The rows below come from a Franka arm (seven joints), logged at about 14 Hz.
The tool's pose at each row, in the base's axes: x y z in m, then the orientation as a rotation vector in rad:
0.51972, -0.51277, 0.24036, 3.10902, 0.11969, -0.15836
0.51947, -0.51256, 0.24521, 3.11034, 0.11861, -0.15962
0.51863, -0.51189, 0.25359, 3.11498, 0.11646, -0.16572
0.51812, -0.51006, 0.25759, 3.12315, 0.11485, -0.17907
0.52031, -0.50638, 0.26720, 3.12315, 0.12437, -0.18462
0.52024, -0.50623, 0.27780, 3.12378, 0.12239, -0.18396
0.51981, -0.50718, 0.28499, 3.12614, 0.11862, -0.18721
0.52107, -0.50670, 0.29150, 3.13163, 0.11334, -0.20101
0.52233, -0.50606, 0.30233, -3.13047, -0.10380, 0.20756
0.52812, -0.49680, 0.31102, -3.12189, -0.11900, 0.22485
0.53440, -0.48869, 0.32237, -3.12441, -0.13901, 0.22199
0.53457, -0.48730, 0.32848, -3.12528, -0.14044, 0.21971
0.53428, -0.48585, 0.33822, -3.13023, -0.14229, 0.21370
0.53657, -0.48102, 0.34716, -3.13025, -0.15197, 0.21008
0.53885, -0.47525, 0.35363, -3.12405, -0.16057, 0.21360
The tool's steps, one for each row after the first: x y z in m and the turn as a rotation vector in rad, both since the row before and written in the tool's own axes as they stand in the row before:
-0.00073, -0.00012, -0.00480, 0.00140, -0.00072, 0.00065
-0.00165, -0.00056, -0.00827, 0.00508, -0.00358, 0.00119
-0.00080, -0.00180, -0.00397, 0.00918, -0.00792, 0.00067
0.00134, -0.00344, -0.00985, 0.00046, -0.00348, -0.00613
-0.00131, -0.00009, -0.01052, 0.00057, 0.00046, 0.00125
-0.00134, 0.00095, -0.00708, 0.00262, -0.00190, 0.00231
0.00051, -0.00036, -0.00662, 0.00665, -0.00834, 0.00309
-0.00009, -0.00058, -0.01091, 0.00453, -0.00407, 0.00578
0.00519, -0.00892, -0.00940, 0.00653, -0.01116, -0.01030
0.00520, -0.00778, -0.01210, -0.00410, 0.00176, -0.01245
-0.00057, -0.00145, -0.00607, -0.00090, 0.00145, -0.00083
-0.00151, -0.00158, -0.00960, -0.00484, 0.00383, -0.00072
0.00148, -0.00467, -0.00919, -0.00075, 0.00229, -0.00613
0.00194, -0.00557, -0.00675, 0.00524, -0.00224, -0.00603

